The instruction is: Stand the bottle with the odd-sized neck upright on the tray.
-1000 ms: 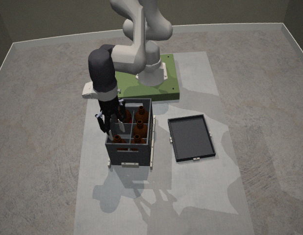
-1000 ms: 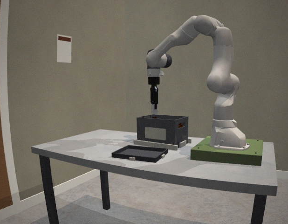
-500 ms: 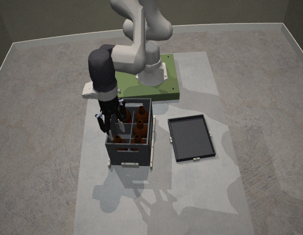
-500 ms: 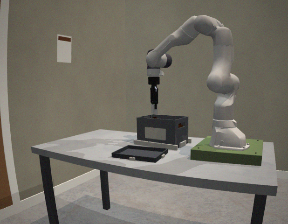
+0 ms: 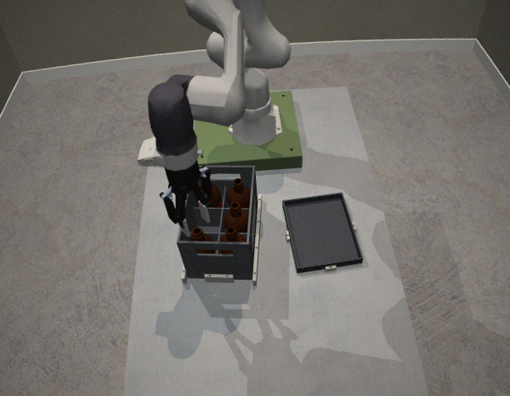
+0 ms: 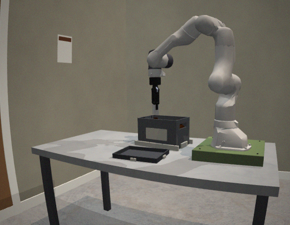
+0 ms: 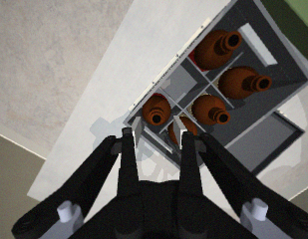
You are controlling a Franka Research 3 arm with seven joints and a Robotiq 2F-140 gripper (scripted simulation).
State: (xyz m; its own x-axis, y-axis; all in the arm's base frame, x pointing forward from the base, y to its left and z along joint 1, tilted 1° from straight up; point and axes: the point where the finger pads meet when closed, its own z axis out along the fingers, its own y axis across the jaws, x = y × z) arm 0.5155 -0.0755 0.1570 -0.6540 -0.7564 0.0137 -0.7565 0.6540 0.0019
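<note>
The glass bottle is 130 mm below my hand. Round my hand: black tray 320 mm to the left, 200 mm below, 140 mm behind; dark grey crate 130 mm below, 90 mm behind, 40 mm to the left; brown bottle 180 mm behind, 130 mm below, 20 mm to the right.
</note>
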